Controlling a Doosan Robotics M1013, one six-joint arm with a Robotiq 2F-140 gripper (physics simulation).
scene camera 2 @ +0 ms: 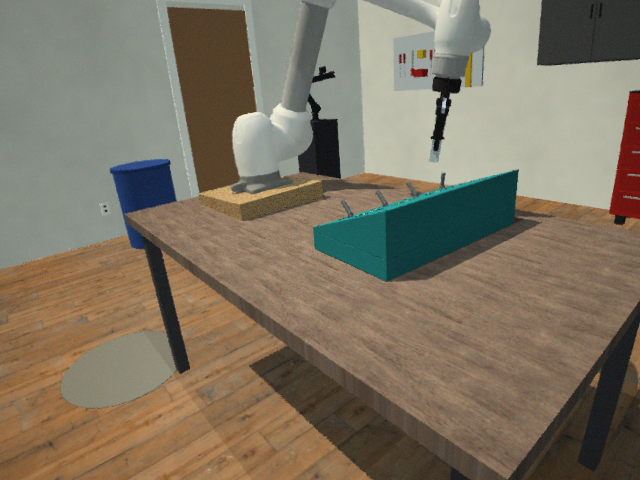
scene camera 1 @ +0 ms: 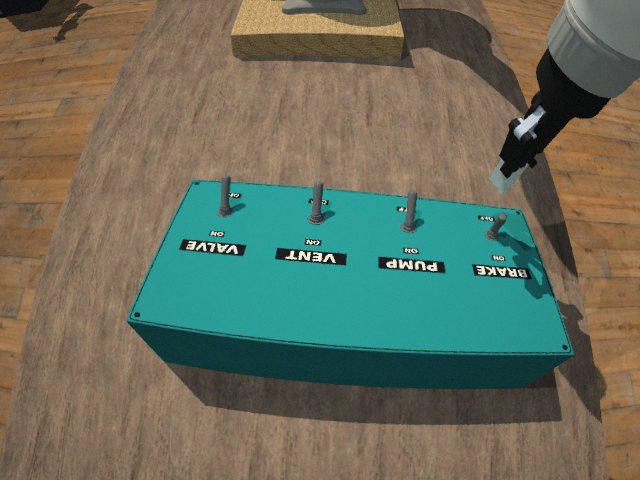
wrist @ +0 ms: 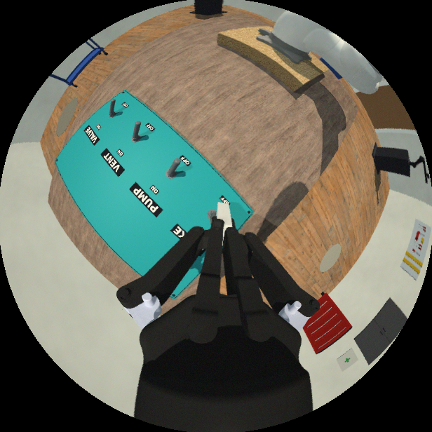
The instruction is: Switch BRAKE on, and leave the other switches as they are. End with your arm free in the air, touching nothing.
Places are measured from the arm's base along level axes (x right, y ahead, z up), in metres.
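Pixels of known places: gripper, between the fingertips: (scene camera 2: 433, 161) (scene camera 1: 499, 183); arm's base, origin of its link: (scene camera 2: 261, 186).
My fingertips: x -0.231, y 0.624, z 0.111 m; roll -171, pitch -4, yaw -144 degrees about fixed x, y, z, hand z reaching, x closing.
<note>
For each thing: its top centre in the pictures, then the offset to it from my fingertips. Level surfaces: height alone.
- BRAKE lever, centre of its top: (scene camera 1: 503, 214) (scene camera 2: 442, 172) dx -0.011, dy +0.026, dz -0.031 m
- PUMP lever, centre of its top: (scene camera 1: 413, 200) (scene camera 2: 411, 182) dx +0.108, dy +0.006, dz -0.040 m
- VENT lever, centre of its top: (scene camera 1: 317, 191) (scene camera 2: 381, 190) dx +0.227, dy -0.001, dz -0.040 m
- VALVE lever, centre of its top: (scene camera 1: 223, 184) (scene camera 2: 346, 200) dx +0.347, dy -0.008, dz -0.040 m
- wooden table, height of its surface: dz -0.166 m
The teal switch box (scene camera 1: 310, 310) (scene camera 2: 449, 222) (wrist: 110, 210) has four grey levers. The BRAKE lever (scene camera 1: 497, 225) (scene camera 2: 442, 180) (wrist: 212, 215) looks short in scene camera 1 and leans toward its ON label, unlike the others; the fingers partly cover it in the wrist view. The PUMP lever (scene camera 1: 410, 210) (scene camera 2: 411, 189) (wrist: 174, 168), VENT lever (scene camera 1: 317, 201) (scene camera 2: 381, 197) (wrist: 137, 131) and VALVE lever (scene camera 1: 225, 195) (scene camera 2: 346, 208) (wrist: 113, 108) lean toward OFF. My gripper (scene camera 1: 504, 180) (scene camera 2: 434, 156) (wrist: 221, 211) is shut and empty, in the air above the BRAKE end, apart from the lever.
The box stands on the wooden table (scene camera 1: 258, 118) (scene camera 2: 289, 268) (wrist: 200, 75). The arm's base is on a tan block (scene camera 1: 317, 44) (scene camera 2: 242, 209) (wrist: 260, 57) behind the box. A blue bin (scene camera 2: 144, 196) stands on the floor beyond the table, and a red drawer cabinet (scene camera 2: 628, 165) (wrist: 327, 324) stands off to one side.
</note>
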